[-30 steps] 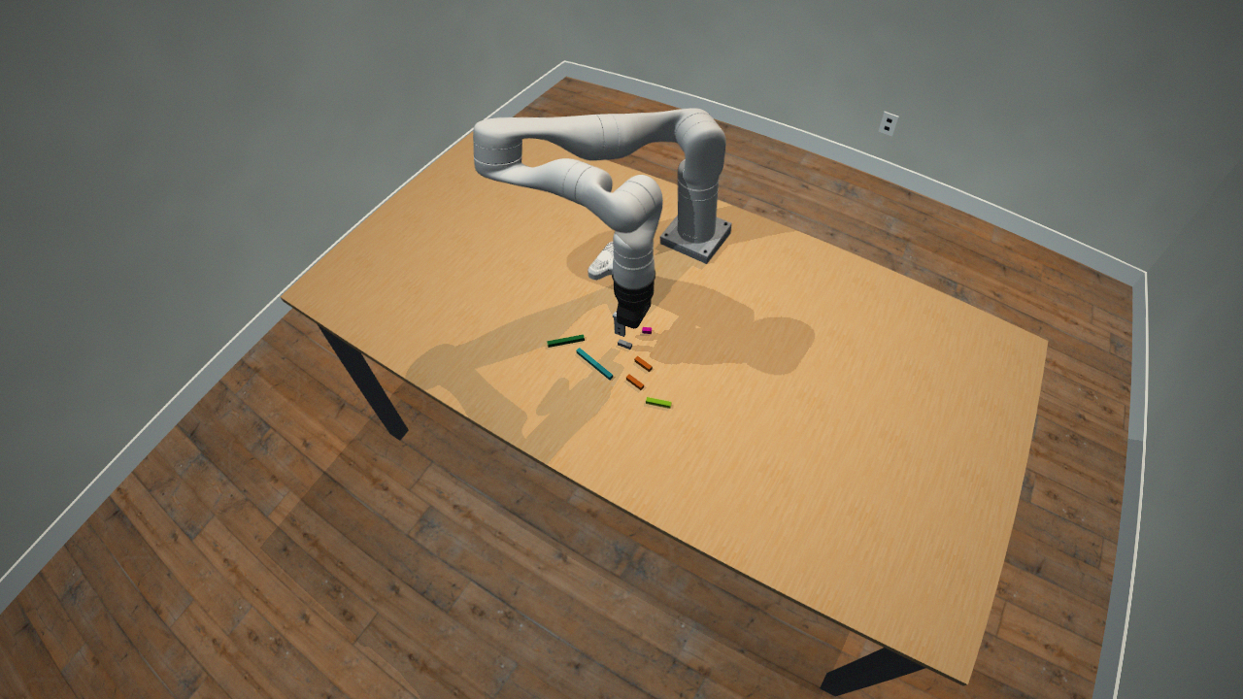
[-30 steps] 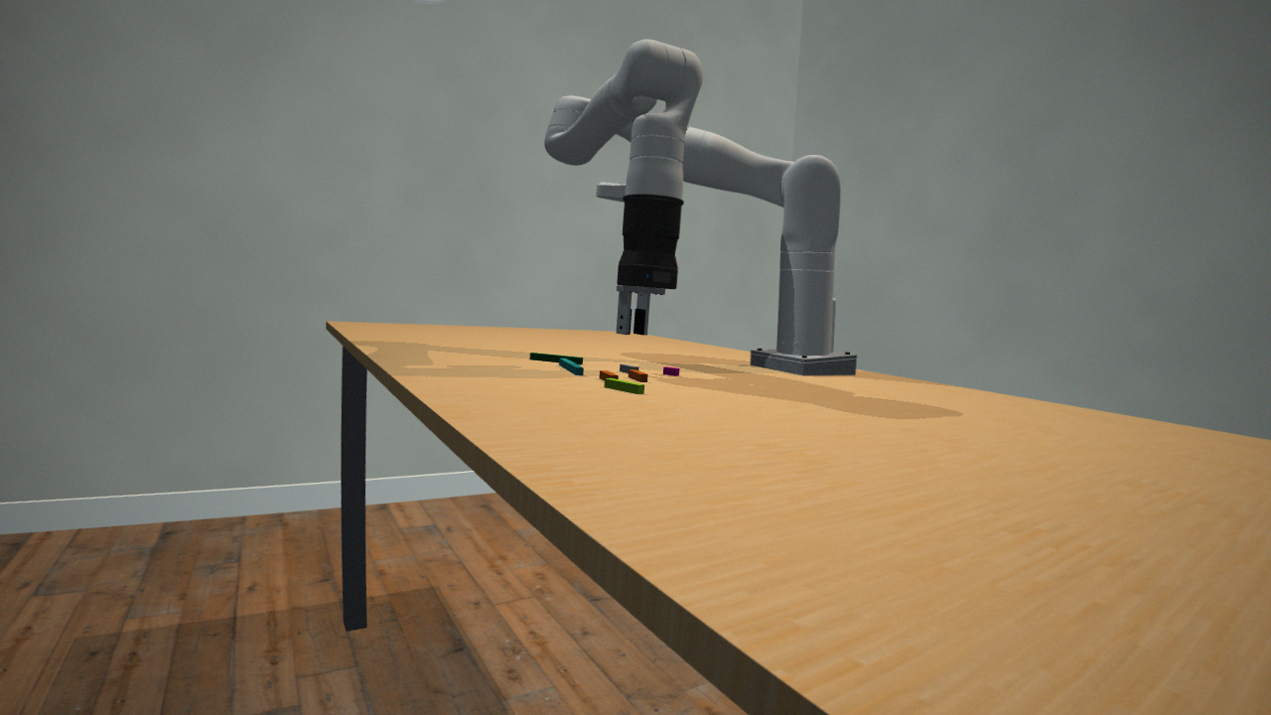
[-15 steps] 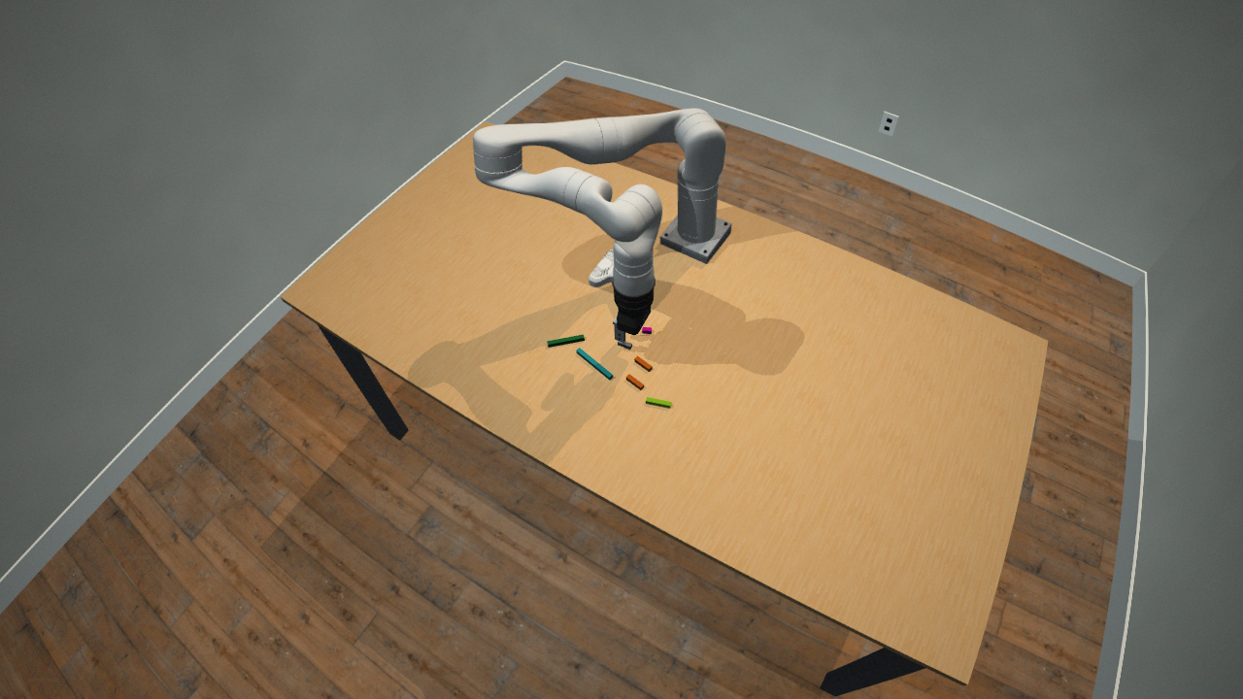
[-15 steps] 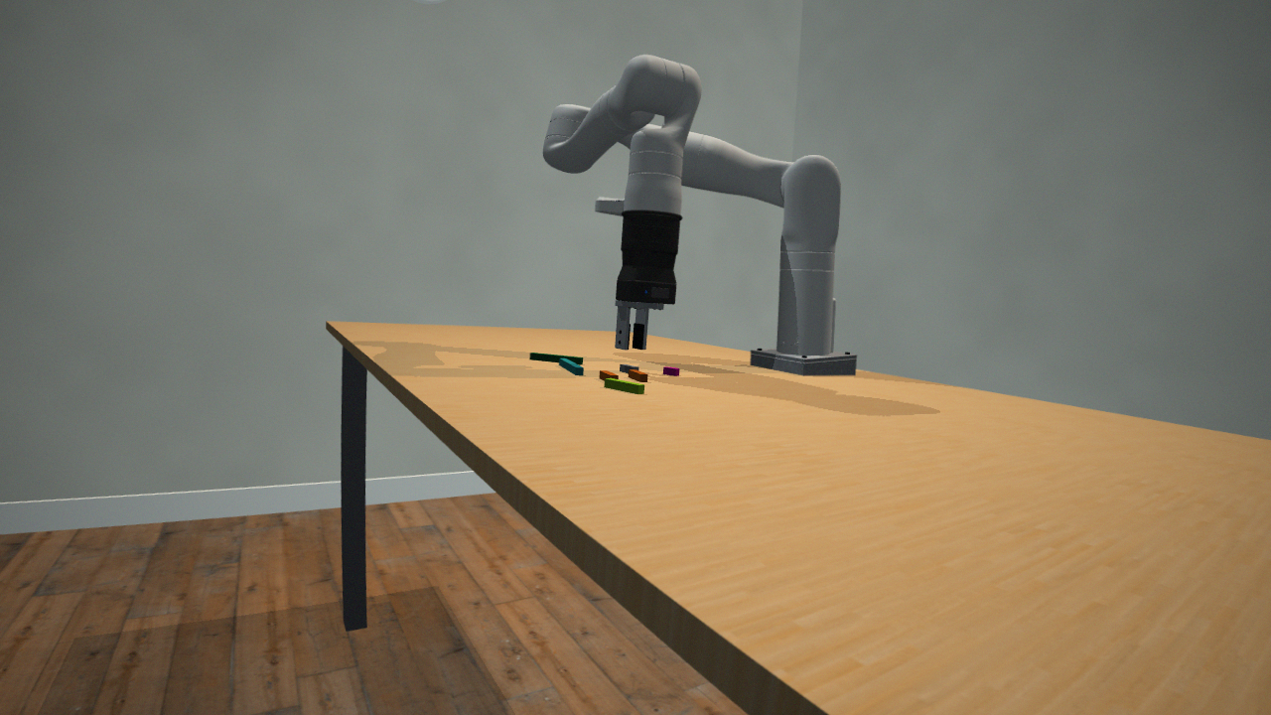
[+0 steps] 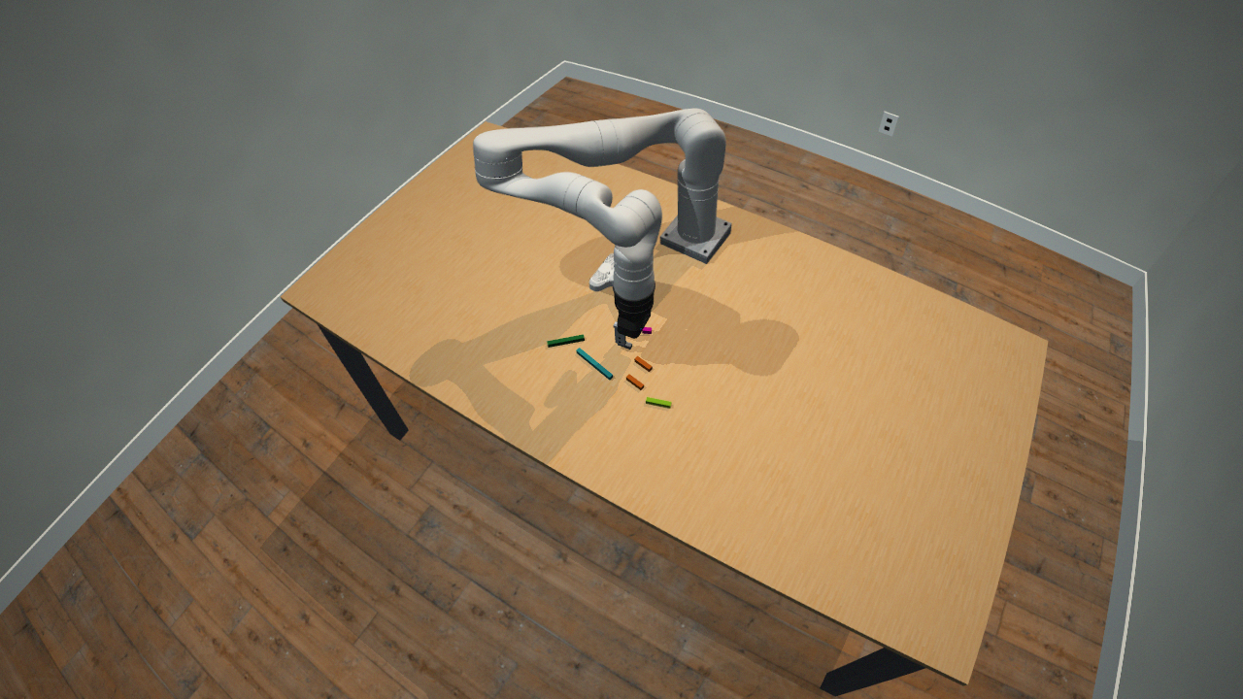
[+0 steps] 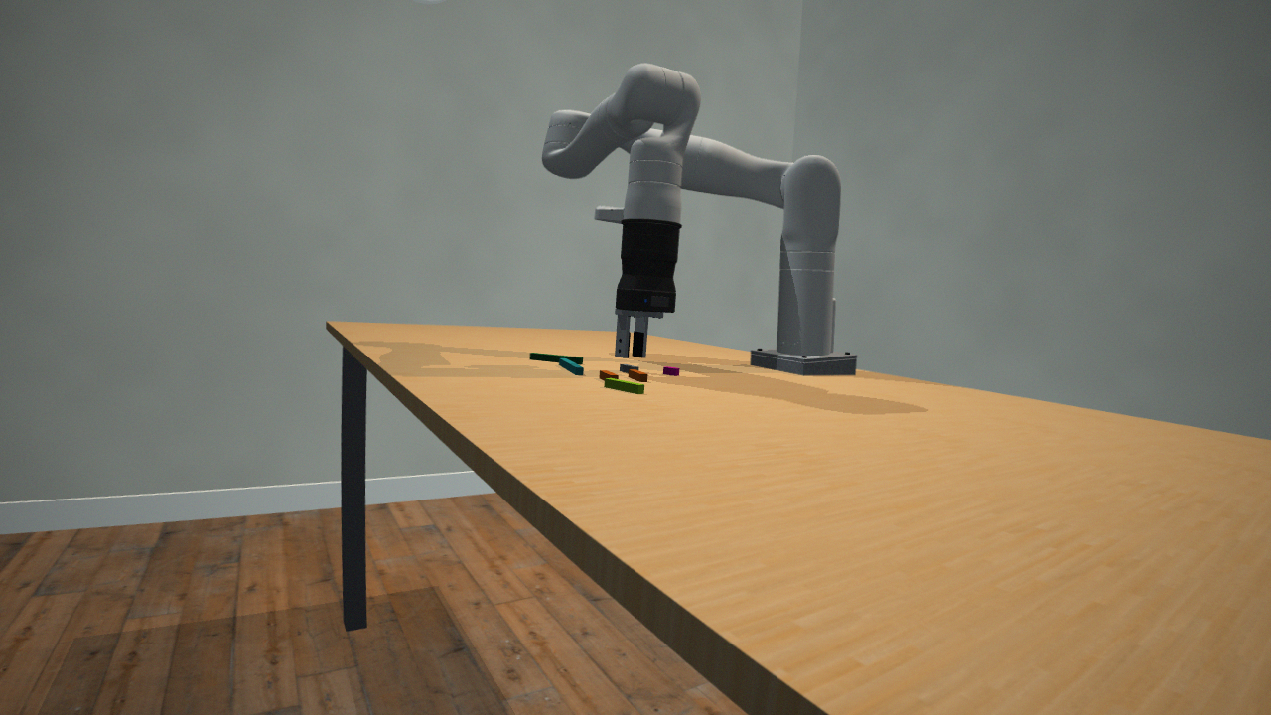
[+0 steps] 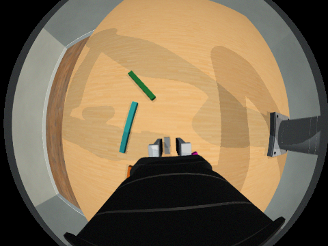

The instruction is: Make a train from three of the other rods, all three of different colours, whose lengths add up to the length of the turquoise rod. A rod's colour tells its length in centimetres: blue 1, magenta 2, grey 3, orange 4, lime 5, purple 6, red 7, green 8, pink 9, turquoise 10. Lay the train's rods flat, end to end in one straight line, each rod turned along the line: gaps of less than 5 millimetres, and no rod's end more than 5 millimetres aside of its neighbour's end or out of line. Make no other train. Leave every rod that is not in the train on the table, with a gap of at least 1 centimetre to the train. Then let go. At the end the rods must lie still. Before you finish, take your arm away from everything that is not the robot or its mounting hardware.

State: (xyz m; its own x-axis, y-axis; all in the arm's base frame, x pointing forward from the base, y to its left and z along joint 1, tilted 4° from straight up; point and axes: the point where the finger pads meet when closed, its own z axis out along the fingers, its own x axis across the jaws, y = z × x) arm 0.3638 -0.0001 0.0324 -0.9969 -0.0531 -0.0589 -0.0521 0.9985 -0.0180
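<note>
My gripper is now 30 mm above the grey rod. Round my hand: green rod: 50 mm ahead, 110 mm to the right, 30 mm below; turquoise rod: 80 mm ahead, 30 mm to the right, 30 mm below; magenta rod: 50 mm behind, 30 mm to the left, 30 mm below.
</note>
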